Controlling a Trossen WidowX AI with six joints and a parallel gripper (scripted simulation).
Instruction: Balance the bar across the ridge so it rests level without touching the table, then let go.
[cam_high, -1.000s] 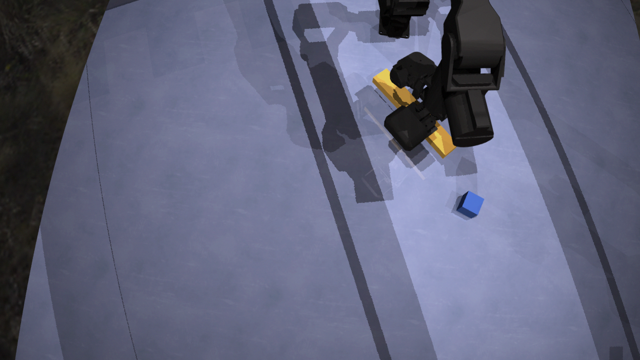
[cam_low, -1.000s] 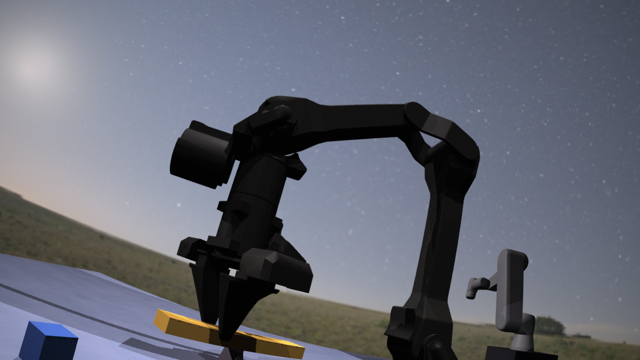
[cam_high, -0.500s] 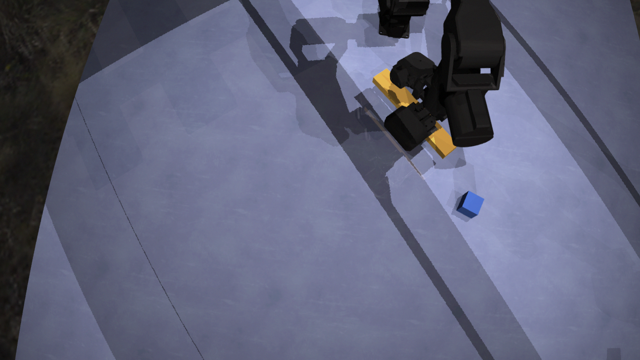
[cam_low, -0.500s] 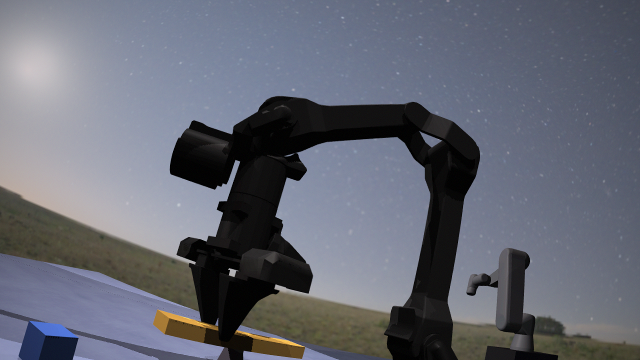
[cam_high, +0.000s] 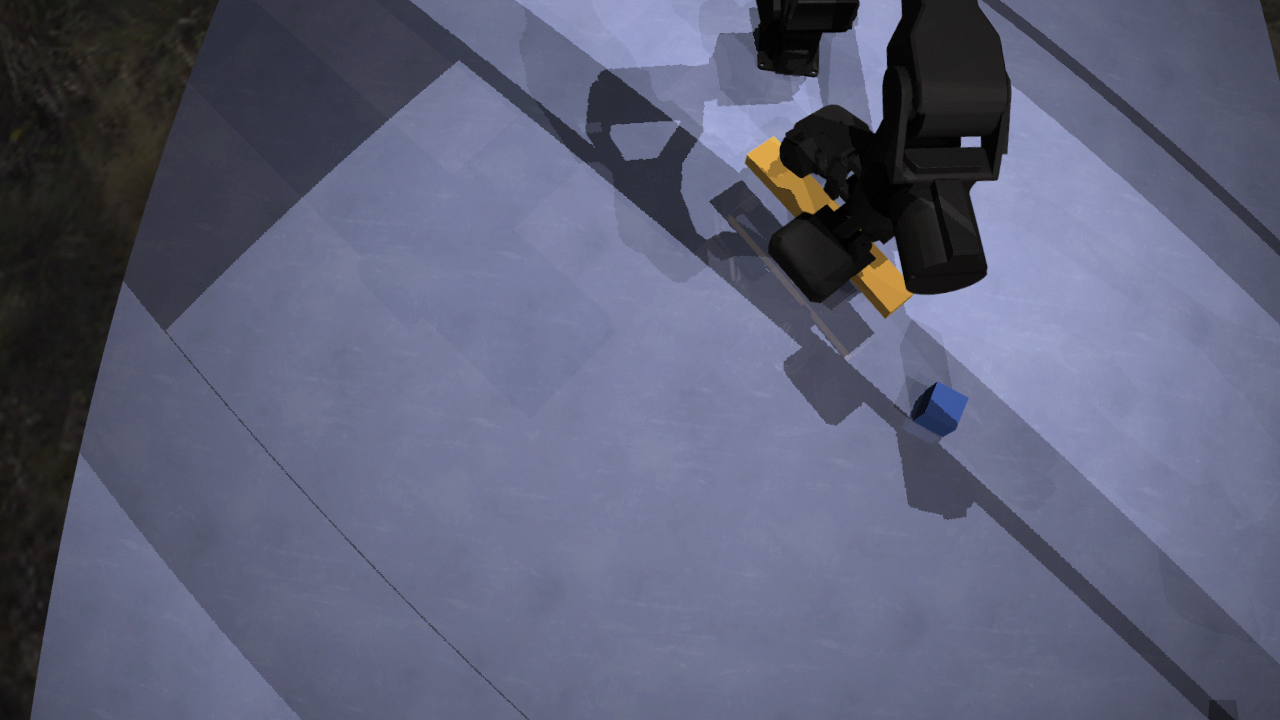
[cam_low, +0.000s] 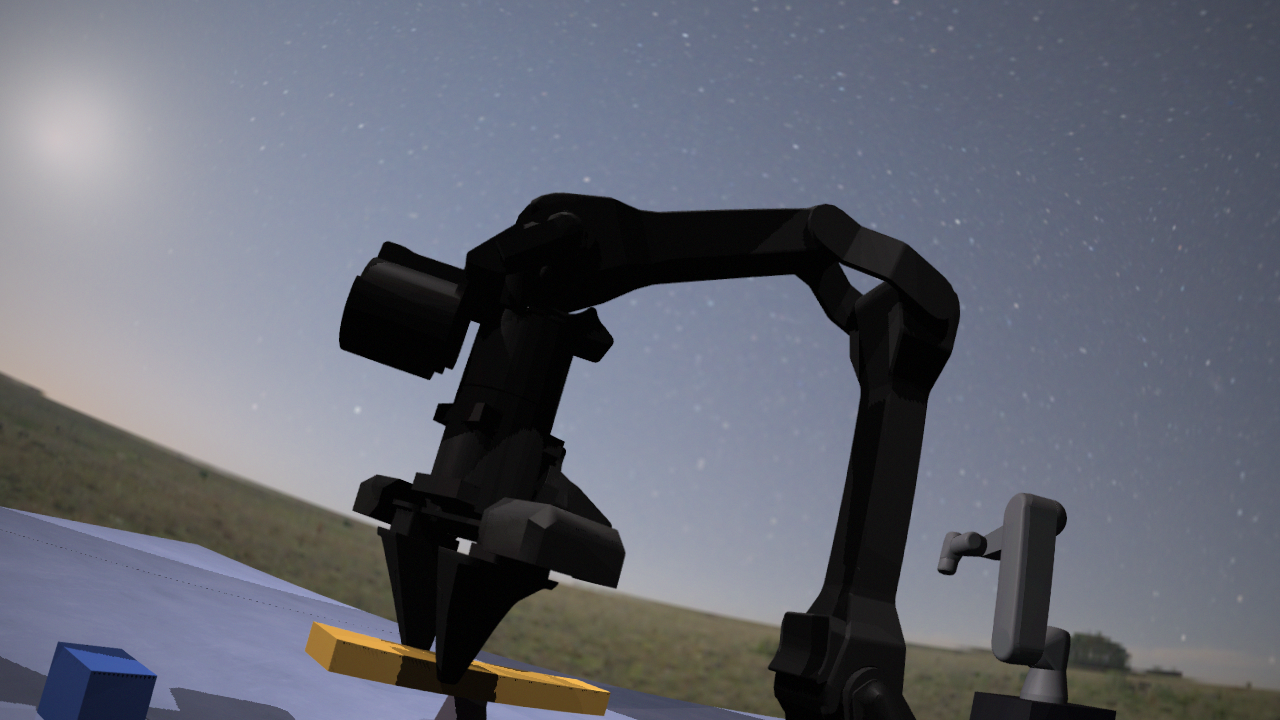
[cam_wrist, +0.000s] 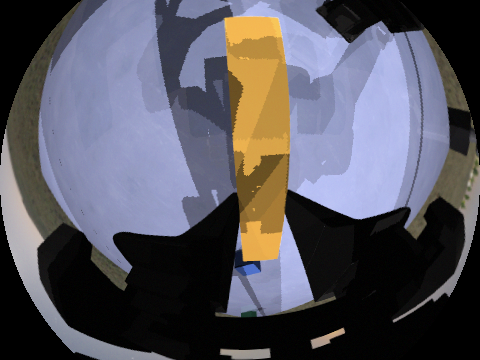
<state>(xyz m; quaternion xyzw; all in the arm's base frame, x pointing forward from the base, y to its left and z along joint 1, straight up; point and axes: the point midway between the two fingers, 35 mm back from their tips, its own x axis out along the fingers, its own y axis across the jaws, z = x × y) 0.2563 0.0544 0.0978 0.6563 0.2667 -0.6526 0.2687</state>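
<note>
The orange bar is 2 cm behind my gripper tip and 2 cm to the right of it. From my gripper tip the other things lie so: blue cube (12 cm ahead, 10 cm to the left, 5 cm below).
</note>
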